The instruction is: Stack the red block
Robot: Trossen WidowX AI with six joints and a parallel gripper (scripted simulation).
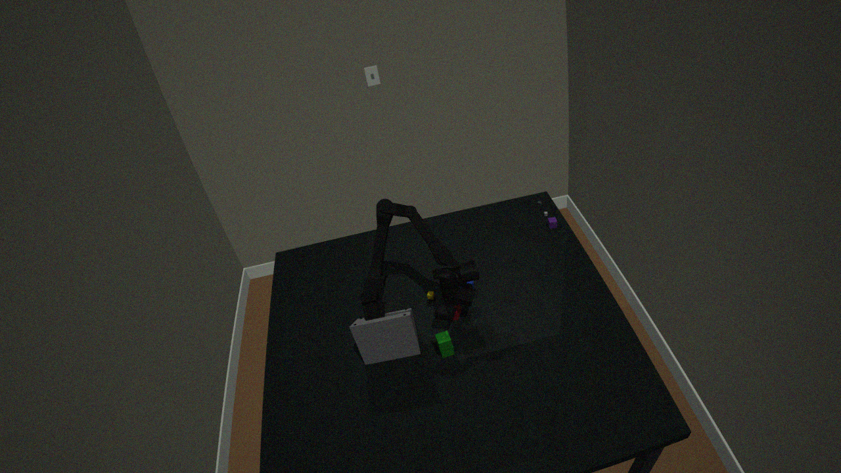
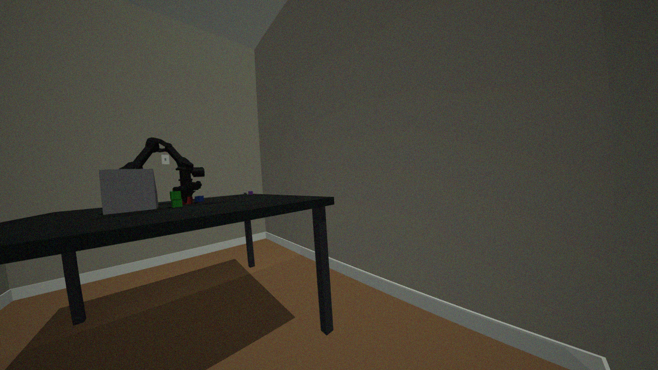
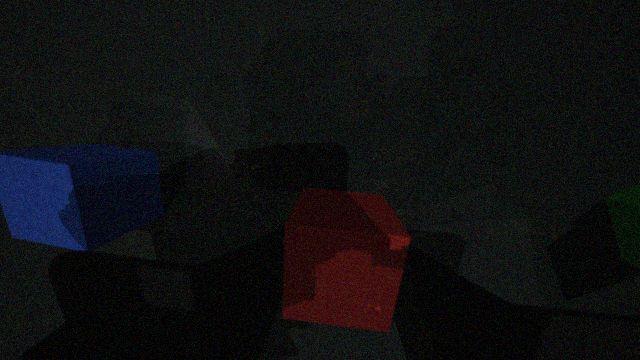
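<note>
The small yellow block lies 12 cm to the left of my gripper tip and 5 cm behind it. Also, from my gripper tip: blue block 10 cm to the left, 9 cm ahead, 1 cm above; then red block 1 cm above; then purple block 55 cm ahead, 30 cm to the left, 1 cm above.
</note>
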